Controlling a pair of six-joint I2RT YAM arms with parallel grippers.
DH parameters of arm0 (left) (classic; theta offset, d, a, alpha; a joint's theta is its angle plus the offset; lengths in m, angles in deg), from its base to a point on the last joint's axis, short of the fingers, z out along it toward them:
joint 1: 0 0.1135 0.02 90
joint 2: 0 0 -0.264 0
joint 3: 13.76 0 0.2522 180
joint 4: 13.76 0 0.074 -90
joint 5: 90 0 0 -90
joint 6: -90 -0.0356 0 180
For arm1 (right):
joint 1: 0 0.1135 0.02 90
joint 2: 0 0 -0.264 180
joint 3: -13.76 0 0.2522 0
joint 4: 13.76 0 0.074 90
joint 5: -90 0 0 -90
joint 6: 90 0.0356 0 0
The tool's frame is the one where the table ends.
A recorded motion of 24 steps. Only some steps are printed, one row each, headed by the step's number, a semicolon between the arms.
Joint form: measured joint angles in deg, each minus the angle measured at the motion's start. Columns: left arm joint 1, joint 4, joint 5, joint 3, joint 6, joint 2; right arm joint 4, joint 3, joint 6, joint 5, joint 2, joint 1.
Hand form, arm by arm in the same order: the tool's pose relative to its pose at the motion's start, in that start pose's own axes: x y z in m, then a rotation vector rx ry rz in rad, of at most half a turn. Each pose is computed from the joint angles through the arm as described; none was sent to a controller.
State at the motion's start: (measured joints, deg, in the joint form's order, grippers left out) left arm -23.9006 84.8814 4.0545 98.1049 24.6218 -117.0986; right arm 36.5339 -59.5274 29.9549 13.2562 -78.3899 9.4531
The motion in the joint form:
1: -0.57 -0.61 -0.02 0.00 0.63 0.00; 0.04 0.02 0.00 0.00 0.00 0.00
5: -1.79 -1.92 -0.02 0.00 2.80 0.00; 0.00 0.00 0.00 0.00 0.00 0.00
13: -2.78 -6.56 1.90 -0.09 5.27 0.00; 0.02 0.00 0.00 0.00 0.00 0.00
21: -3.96 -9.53 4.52 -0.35 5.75 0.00; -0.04 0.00 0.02 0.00 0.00 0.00
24: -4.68 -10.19 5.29 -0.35 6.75 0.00; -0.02 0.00 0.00 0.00 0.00 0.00
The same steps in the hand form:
1: 0.0005 -0.0038 0.0003 0.0018 -0.0101 -0.0006; 0.0001 -0.0001 0.0001 0.0005 0.0009 0.0002
5: 0.0017 -0.0119 0.0008 0.0071 -0.0313 -0.0161; 0.0000 0.0000 0.0000 0.0000 0.0000 0.0000
13: -0.0026 -0.0226 0.0011 0.0711 -0.0852 -0.0345; 0.0000 0.0000 0.0000 0.0002 0.0003 0.0001
21: -0.0028 -0.0333 0.0022 0.1299 -0.1034 -0.0146; -0.0001 0.0000 0.0000 -0.0003 -0.0006 0.0002
24: -0.0013 -0.0385 0.0024 0.1456 -0.1050 -0.0172; 0.0000 0.0000 0.0000 -0.0002 -0.0003 -0.0001

